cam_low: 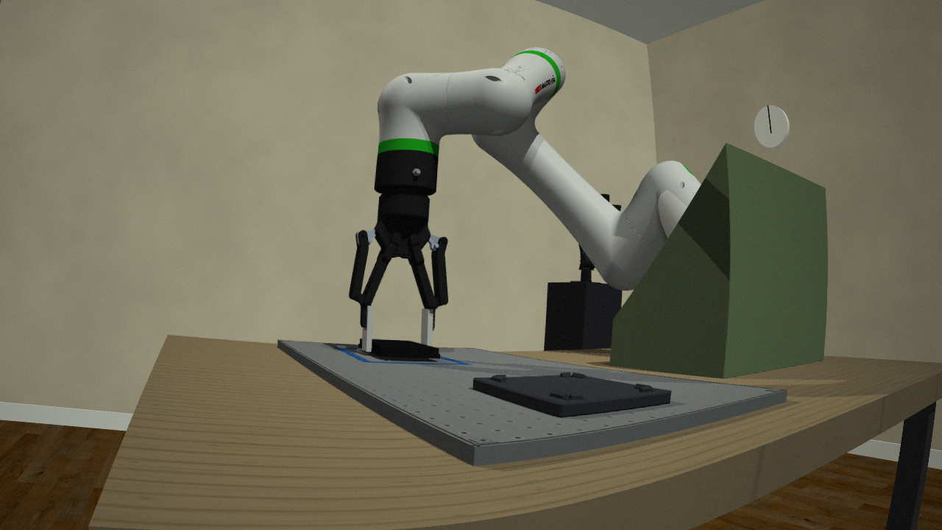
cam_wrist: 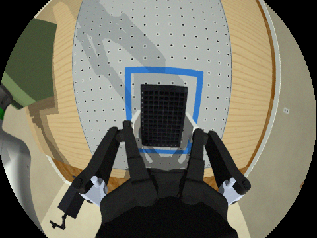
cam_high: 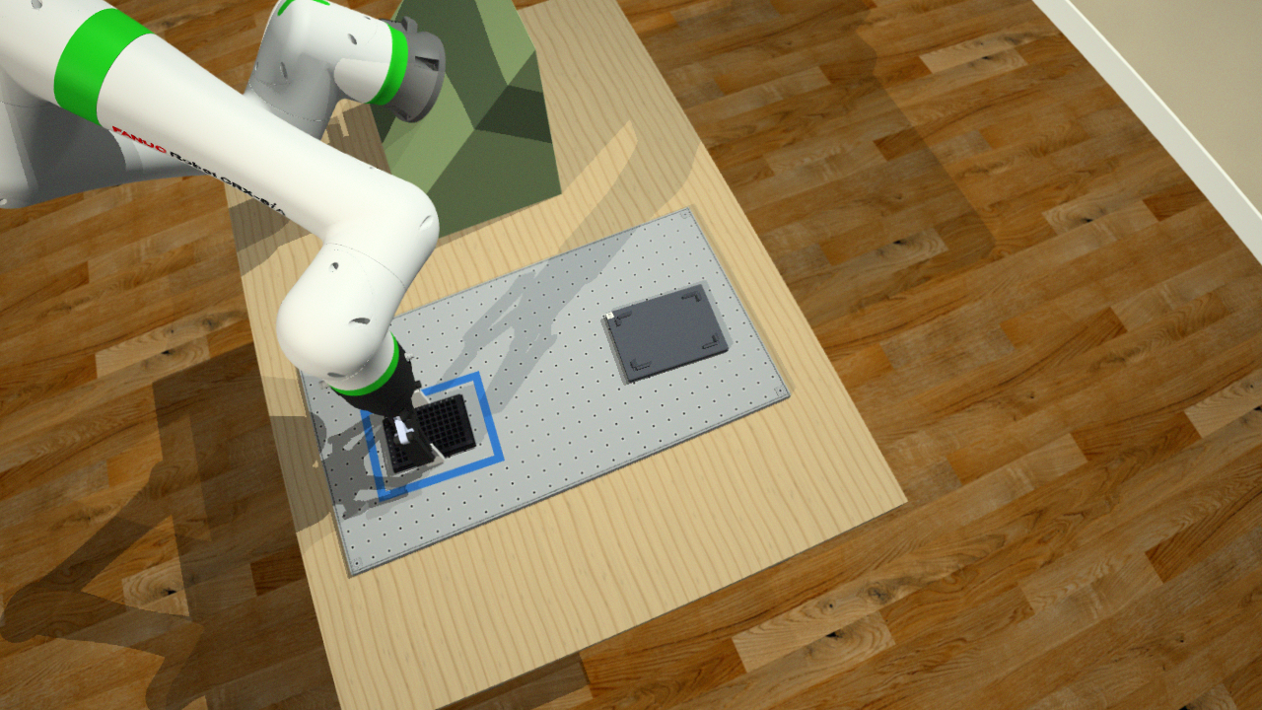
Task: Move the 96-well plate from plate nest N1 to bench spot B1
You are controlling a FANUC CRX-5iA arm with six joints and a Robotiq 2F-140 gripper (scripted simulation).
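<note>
Now: the 96-well plate 20 mm below my hand. The rest, counted from my hand: plate nest N1: 40 mm ahead, 390 mm to the left, 30 mm below.
</note>
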